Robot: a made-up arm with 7 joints. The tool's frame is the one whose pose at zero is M. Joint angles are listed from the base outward.
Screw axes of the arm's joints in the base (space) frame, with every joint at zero. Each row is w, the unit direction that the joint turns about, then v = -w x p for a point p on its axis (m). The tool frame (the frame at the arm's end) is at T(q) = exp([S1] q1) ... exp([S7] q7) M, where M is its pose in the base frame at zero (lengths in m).
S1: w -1 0 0 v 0 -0.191 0
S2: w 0 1 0 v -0.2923 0 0.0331
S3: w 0 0 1 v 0.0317 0.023 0
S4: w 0 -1 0 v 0.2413 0 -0.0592
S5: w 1 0 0 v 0 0.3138 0.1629
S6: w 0 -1 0 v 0.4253 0 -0.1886
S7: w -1 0 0 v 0 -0.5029 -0.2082
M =
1 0 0 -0.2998
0 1 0 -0.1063
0 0 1 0.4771
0 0 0 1
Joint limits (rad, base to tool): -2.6..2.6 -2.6..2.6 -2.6..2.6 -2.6..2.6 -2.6..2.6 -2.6..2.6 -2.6..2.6
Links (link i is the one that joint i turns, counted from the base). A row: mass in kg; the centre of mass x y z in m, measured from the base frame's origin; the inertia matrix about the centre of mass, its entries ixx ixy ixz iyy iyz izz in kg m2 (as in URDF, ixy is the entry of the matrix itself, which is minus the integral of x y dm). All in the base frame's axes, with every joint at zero. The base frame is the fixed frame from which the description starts. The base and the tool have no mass.
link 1: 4.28; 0.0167 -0.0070 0.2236; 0.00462 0 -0.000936 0.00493 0 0.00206
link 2: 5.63; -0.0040 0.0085 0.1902; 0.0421 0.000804 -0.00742 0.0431 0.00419 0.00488
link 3: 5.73; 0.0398 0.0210 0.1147; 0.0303 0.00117 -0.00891 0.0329 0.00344 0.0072
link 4: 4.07; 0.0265 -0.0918 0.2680; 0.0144 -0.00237 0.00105 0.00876 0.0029 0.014
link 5: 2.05; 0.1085 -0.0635 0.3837; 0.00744 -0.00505 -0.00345 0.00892 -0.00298 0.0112
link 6: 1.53; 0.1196 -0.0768 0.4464; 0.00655 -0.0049 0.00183 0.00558 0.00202 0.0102
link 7: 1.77; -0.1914 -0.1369 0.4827; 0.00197 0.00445 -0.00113 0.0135 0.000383 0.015
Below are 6 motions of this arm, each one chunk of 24 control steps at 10 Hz.
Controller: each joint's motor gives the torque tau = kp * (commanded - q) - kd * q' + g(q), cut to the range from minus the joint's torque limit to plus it. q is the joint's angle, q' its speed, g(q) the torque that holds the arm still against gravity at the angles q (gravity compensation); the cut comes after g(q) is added. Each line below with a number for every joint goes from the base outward.
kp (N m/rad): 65 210 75 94 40 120 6.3
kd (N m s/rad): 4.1 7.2 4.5 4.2 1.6 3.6 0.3
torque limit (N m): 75 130 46 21 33 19 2.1
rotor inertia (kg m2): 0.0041 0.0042 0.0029 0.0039 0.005 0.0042 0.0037
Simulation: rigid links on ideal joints. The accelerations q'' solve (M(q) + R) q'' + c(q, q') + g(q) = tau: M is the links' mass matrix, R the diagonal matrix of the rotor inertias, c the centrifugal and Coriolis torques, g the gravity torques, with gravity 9.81 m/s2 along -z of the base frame. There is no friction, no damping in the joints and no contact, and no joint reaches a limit. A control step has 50 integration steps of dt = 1/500 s. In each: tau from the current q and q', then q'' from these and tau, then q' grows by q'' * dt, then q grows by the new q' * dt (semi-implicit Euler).
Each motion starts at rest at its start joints. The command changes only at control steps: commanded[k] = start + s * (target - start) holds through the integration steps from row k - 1 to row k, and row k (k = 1, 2, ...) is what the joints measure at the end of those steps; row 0 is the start. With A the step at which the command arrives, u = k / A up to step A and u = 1 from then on. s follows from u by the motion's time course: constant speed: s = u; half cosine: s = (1 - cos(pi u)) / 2; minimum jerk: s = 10 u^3 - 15 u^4 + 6 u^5; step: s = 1 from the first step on.
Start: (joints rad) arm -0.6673 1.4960 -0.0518 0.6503 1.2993 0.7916 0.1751
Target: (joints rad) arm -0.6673 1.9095 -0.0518 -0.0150 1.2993 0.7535 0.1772
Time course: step
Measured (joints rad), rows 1 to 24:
1: -0.5997 1.8541 -0.1915 0.2807 1.1141 0.7239 0.3910
2: -0.5830 2.0002 -0.0802 -0.0820 1.3708 0.7139 -0.0452
3: -0.6922 1.9494 0.0084 -0.1286 1.4309 0.7329 0.0152
4: -0.7749 1.9082 0.0131 -0.0315 1.2470 0.7570 0.1926
5: -0.7549 1.8935 -0.0188 0.0037 1.2332 0.7555 0.2473
6: -0.6826 1.9105 -0.0553 -0.0122 1.3049 0.7529 0.1827
7: -0.6298 1.9147 -0.0721 -0.0182 1.3297 0.7525 0.1538
8: -0.6206 1.9067 -0.0724 -0.0080 1.3074 0.7567 0.1800
9: -0.6398 1.9049 -0.0640 -0.0056 1.2925 0.7579 0.1997
10: -0.6651 1.9093 -0.0529 -0.0138 1.2962 0.7539 0.1849
11: -0.6824 1.9121 -0.0446 -0.0204 1.3007 0.7503 0.1657
12: -0.6865 1.9115 -0.0425 -0.0202 1.2991 0.7509 0.1655
13: -0.6791 1.9098 -0.0461 -0.0168 1.2972 0.7531 0.1753
14: -0.6677 1.9090 -0.0518 -0.0141 1.2985 0.7543 0.1805
15: -0.6599 1.9088 -0.0556 -0.0131 1.3004 0.7543 0.1801
16: -0.6588 1.9090 -0.0560 -0.0133 1.3007 0.7541 0.1789
17: -0.6627 1.9093 -0.0540 -0.0142 1.2998 0.7538 0.1781
18: -0.6677 1.9096 -0.0515 -0.0153 1.2990 0.7534 0.1771
19: -0.6707 1.9098 -0.0500 -0.0159 1.2988 0.7531 0.1760
20: -0.6709 1.9098 -0.0500 -0.0158 1.2990 0.7531 0.1759
21: -0.6691 1.9096 -0.0510 -0.0153 1.2992 0.7534 0.1767
22: -0.6670 1.9094 -0.0520 -0.0148 1.2994 0.7536 0.1775
23: -0.6657 1.9093 -0.0526 -0.0146 1.2995 0.7537 0.1778
24: -0.6657 1.9094 -0.0526 -0.0147 1.2995 0.7536 0.1777

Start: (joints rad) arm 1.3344 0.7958 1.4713 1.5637 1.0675 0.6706 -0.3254
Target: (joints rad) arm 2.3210 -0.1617 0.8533 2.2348 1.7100 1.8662 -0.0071
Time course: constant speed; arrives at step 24
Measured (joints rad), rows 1 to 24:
1: 1.3608 0.7565 1.4587 1.5942 1.1035 0.7227 -0.3188
2: 1.4037 0.7098 1.4307 1.6212 1.1215 0.7799 -0.2732
3: 1.4509 0.6704 1.3961 1.6467 1.1447 0.8276 -0.2610
4: 1.4941 0.6299 1.3677 1.6743 1.1721 0.8739 -0.2620
5: 1.5346 0.5898 1.3437 1.7021 1.2000 0.9240 -0.2506
6: 1.5740 0.5509 1.3197 1.7300 1.2273 0.9755 -0.2313
7: 1.6140 0.5113 1.2944 1.7580 1.2541 1.0258 -0.2154
8: 1.6553 0.4711 1.2682 1.7857 1.2808 1.0749 -0.2043
9: 1.6971 0.4309 1.2418 1.8132 1.3077 1.1243 -0.1933
10: 1.7384 0.3910 1.2158 1.8409 1.3346 1.1742 -0.1800
11: 1.7793 0.3513 1.1901 1.8687 1.3616 1.2243 -0.1660
12: 1.8201 0.3115 1.1645 1.8966 1.3887 1.2741 -0.1526
13: 1.8612 0.2716 1.1388 1.9245 1.4158 1.3239 -0.1399
14: 1.9024 0.2317 1.1129 1.9523 1.4429 1.3737 -0.1270
15: 1.9435 0.1918 1.0871 1.9801 1.4699 1.4235 -0.1139
16: 1.9846 0.1519 1.0613 2.0080 1.4970 1.4734 -0.1007
17: 2.0257 0.1120 1.0355 2.0360 1.5241 1.5232 -0.0876
18: 2.0668 0.0722 1.0098 2.0639 1.5512 1.5730 -0.0746
19: 2.1080 0.0323 0.9840 2.0918 1.5783 1.6229 -0.0616
20: 2.1491 -0.0076 0.9583 2.1198 1.6054 1.6727 -0.0486
21: 2.1903 -0.0475 0.9325 2.1478 1.6325 1.7225 -0.0356
22: 2.2314 -0.0874 0.9067 2.1758 1.6596 1.7723 -0.0226
23: 2.2726 -0.1273 0.8809 2.2038 1.6867 1.8221 -0.0097
24: 2.3137 -0.1672 0.8552 2.2318 1.7138 1.8719 0.0033

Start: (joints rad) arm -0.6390 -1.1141 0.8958 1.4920 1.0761 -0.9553 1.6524
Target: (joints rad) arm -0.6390 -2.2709 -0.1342 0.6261 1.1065 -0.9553 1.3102
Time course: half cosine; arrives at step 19
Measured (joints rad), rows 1 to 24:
1: -0.6386 -1.1210 0.8922 1.4883 1.0797 -0.9529 1.6485
2: -0.6365 -1.1443 0.8791 1.4740 1.0885 -0.9504 1.6430
3: -0.6308 -1.1859 0.8533 1.4447 1.0979 -0.9523 1.6402
4: -0.6222 -1.2425 0.8145 1.4014 1.1040 -0.9566 1.6347
5: -0.6146 -1.3103 0.7638 1.3488 1.1073 -0.9601 1.6222
6: -0.6108 -1.3874 0.7018 1.2903 1.1093 -0.9621 1.6033
7: -0.6116 -1.4726 0.6293 1.2267 1.1091 -0.9636 1.5796
8: -0.6164 -1.5636 0.5481 1.1587 1.1050 -0.9651 1.5504
9: -0.6245 -1.6578 0.4603 1.0883 1.0976 -0.9658 1.5153
10: -0.6353 -1.7526 0.3684 1.0179 1.0890 -0.9651 1.4756
11: -0.6475 -1.8459 0.2751 0.9496 1.0810 -0.9632 1.4347
12: -0.6593 -1.9353 0.1840 0.8848 1.0746 -0.9607 1.3957
13: -0.6688 -2.0184 0.0990 0.8247 1.0707 -0.9579 1.3612
14: -0.6746 -2.0930 0.0235 0.7709 1.0702 -0.9552 1.3337
15: -0.6759 -2.1569 -0.0397 0.7244 1.0735 -0.9530 1.3145
16: -0.6729 -2.2084 -0.0889 0.6865 1.0801 -0.9516 1.3035
17: -0.6664 -2.2458 -0.1233 0.6581 1.0887 -0.9510 1.2996
18: -0.6581 -2.2681 -0.1427 0.6400 1.0973 -0.9510 1.3012
19: -0.6501 -2.2744 -0.1478 0.6328 1.1039 -0.9515 1.3063
20: -0.6434 -2.2723 -0.1426 0.6298 1.1074 -0.9533 1.3104
21: -0.6377 -2.2704 -0.1337 0.6256 1.1084 -0.9560 1.3116
22: -0.6330 -2.2697 -0.1268 0.6231 1.1095 -0.9574 1.3129
23: -0.6299 -2.2699 -0.1246 0.6231 1.1117 -0.9571 1.3150
24: -0.6293 -2.2707 -0.1263 0.6248 1.1137 -0.9560 1.3168

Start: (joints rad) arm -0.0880 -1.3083 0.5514 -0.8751 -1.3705 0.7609 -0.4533
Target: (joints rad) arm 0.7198 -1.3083 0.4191 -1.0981 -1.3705 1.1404 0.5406
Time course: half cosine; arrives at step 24
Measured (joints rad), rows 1 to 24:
1: -0.0861 -1.3085 0.5502 -0.8758 -1.3704 0.7623 -0.4506
2: -0.0793 -1.3088 0.5472 -0.8780 -1.3705 0.7672 -0.4396
3: -0.0654 -1.3088 0.5436 -0.8823 -1.3707 0.7758 -0.4180
4: -0.0437 -1.3087 0.5402 -0.8886 -1.3709 0.7875 -0.3880
5: -0.0148 -1.3085 0.5365 -0.8967 -1.3709 0.8017 -0.3511
6: 0.0202 -1.3084 0.5322 -0.9065 -1.3710 0.8185 -0.3078
7: 0.0598 -1.3082 0.5269 -0.9174 -1.3711 0.8376 -0.2581
8: 0.1032 -1.3081 0.5203 -0.9295 -1.3711 0.8586 -0.2033
9: 0.1500 -1.3081 0.5129 -0.9425 -1.3711 0.8811 -0.1444
10: 0.1995 -1.3080 0.5051 -0.9562 -1.3711 0.9049 -0.0824
11: 0.2512 -1.3079 0.4970 -0.9706 -1.3712 0.9294 -0.0181
12: 0.3043 -1.3078 0.4890 -0.9852 -1.3712 0.9544 0.0474
13: 0.3578 -1.3077 0.4810 -0.9999 -1.3714 0.9793 0.1129
14: 0.4106 -1.3077 0.4732 -1.0143 -1.3716 1.0036 0.1772
15: 0.4618 -1.3076 0.4655 -1.0283 -1.3718 1.0271 0.2392
16: 0.5105 -1.3076 0.4582 -1.0415 -1.3720 1.0492 0.2979
17: 0.5559 -1.3076 0.4514 -1.0538 -1.3722 1.0697 0.3522
18: 0.5971 -1.3076 0.4451 -1.0649 -1.3724 1.0881 0.4013
19: 0.6335 -1.3077 0.4395 -1.0747 -1.3725 1.1041 0.4443
20: 0.6646 -1.3077 0.4347 -1.0829 -1.3727 1.1175 0.4805
21: 0.6896 -1.3078 0.4308 -1.0895 -1.3728 1.1281 0.5094
22: 0.7083 -1.3078 0.4278 -1.0944 -1.3729 1.1356 0.5303
23: 0.7202 -1.3079 0.4257 -1.0974 -1.3729 1.1400 0.5430
24: 0.7251 -1.3080 0.4247 -1.0985 -1.3729 1.1411 0.5471

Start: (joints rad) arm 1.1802 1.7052 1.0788 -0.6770 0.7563 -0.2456 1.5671
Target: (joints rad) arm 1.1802 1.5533 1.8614 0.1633 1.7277 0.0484 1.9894
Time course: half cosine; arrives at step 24
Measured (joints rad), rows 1 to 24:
1: 1.1801 1.7046 1.0818 -0.6741 0.7603 -0.2444 1.5681
2: 1.1797 1.7027 1.0914 -0.6639 0.7727 -0.2403 1.5732
3: 1.1795 1.6992 1.1074 -0.6458 0.7934 -0.2334 1.5833
4: 1.1796 1.6943 1.1290 -0.6208 0.8217 -0.2241 1.5964
5: 1.1803 1.6884 1.1561 -0.5896 0.8574 -0.2127 1.6125
6: 1.1812 1.6816 1.1884 -0.5528 0.8999 -0.1994 1.6316
7: 1.1820 1.6740 1.2255 -0.5109 0.9482 -0.1843 1.6536
8: 1.1825 1.6656 1.2669 -0.4648 1.0013 -0.1678 1.6776
9: 1.1829 1.6566 1.3120 -0.4152 1.0585 -0.1502 1.7035
10: 1.1829 1.6473 1.3600 -0.3630 1.1187 -0.1318 1.7308
11: 1.1828 1.6378 1.4101 -0.3090 1.1811 -0.1129 1.7592
12: 1.1825 1.6281 1.4613 -0.2541 1.2446 -0.0938 1.7879
13: 1.1821 1.6185 1.5128 -0.1994 1.3080 -0.0748 1.8164
14: 1.1816 1.6090 1.5636 -0.1456 1.3704 -0.0562 1.8442
15: 1.1811 1.5999 1.6129 -0.0937 1.4306 -0.0384 1.8706
16: 1.1806 1.5912 1.6599 -0.0447 1.4876 -0.0215 1.8954
17: 1.1800 1.5832 1.7036 0.0007 1.5403 -0.0060 1.9180
18: 1.1794 1.5758 1.7433 0.0417 1.5880 0.0080 1.9381
19: 1.1788 1.5694 1.7783 0.0776 1.6298 0.0202 1.9554
20: 1.1783 1.5640 1.8079 0.1079 1.6650 0.0305 1.9696
21: 1.1779 1.5597 1.8317 0.1319 1.6929 0.0385 1.9807
22: 1.1776 1.5566 1.8492 0.1494 1.7131 0.0442 1.9883
23: 1.1773 1.5547 1.8601 0.1600 1.7251 0.0475 1.9926
24: 1.1772 1.5540 1.8644 0.1635 1.7289 0.0482 1.9933

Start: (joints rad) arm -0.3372 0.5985 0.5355 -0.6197 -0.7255 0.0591 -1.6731
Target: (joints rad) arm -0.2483 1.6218 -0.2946 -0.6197 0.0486 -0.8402 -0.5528
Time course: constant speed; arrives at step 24
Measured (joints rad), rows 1 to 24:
1: -0.3392 0.6370 0.5073 -0.6066 -0.7024 0.0245 -1.5968
2: -0.3344 0.6867 0.4682 -0.6139 -0.6675 -0.0167 -1.5649
3: -0.3248 0.7328 0.4351 -0.6246 -0.6251 -0.0613 -1.5434
4: -0.3176 0.7763 0.4029 -0.6291 -0.5898 -0.1005 -1.5048
5: -0.3152 0.8181 0.3681 -0.6265 -0.5615 -0.1349 -1.4514
6: -0.3137 0.8587 0.3322 -0.6217 -0.5328 -0.1691 -1.3959
7: -0.3109 0.9003 0.2970 -0.6194 -0.5009 -0.2057 -1.3467
8: -0.3069 0.9436 0.2627 -0.6208 -0.4673 -0.2443 -1.3037
9: -0.3026 0.9875 0.2288 -0.6235 -0.4338 -0.2833 -1.2622
10: -0.2989 1.0308 0.1946 -0.6251 -0.4011 -0.3213 -1.2182
11: -0.2956 1.0733 0.1601 -0.6248 -0.3692 -0.3582 -1.1713
12: -0.2922 1.1154 0.1253 -0.6237 -0.3375 -0.3948 -1.1231
13: -0.2886 1.1577 0.0906 -0.6229 -0.3057 -0.4317 -1.0756
14: -0.2850 1.2005 0.0560 -0.6230 -0.2735 -0.4692 -1.0295
15: -0.2817 1.2435 0.0217 -0.6237 -0.2411 -0.5070 -0.9844
16: -0.2785 1.2865 -0.0126 -0.6244 -0.2087 -0.5447 -0.9392
17: -0.2753 1.3293 -0.0471 -0.6247 -0.1764 -0.5821 -0.8933
18: -0.2720 1.3720 -0.0816 -0.6247 -0.1443 -0.6194 -0.8468
19: -0.2685 1.4146 -0.1162 -0.6245 -0.1123 -0.6566 -0.8000
20: -0.2651 1.4573 -0.1507 -0.6244 -0.0801 -0.6940 -0.7534
21: -0.2618 1.5000 -0.1852 -0.6244 -0.0479 -0.7314 -0.7071
22: -0.2585 1.5428 -0.2197 -0.6247 -0.0156 -0.7689 -0.6610
23: -0.2552 1.5856 -0.2541 -0.6250 0.0166 -0.8065 -0.6149
24: -0.2519 1.6284 -0.2886 -0.6252 0.0488 -0.8440 -0.5687

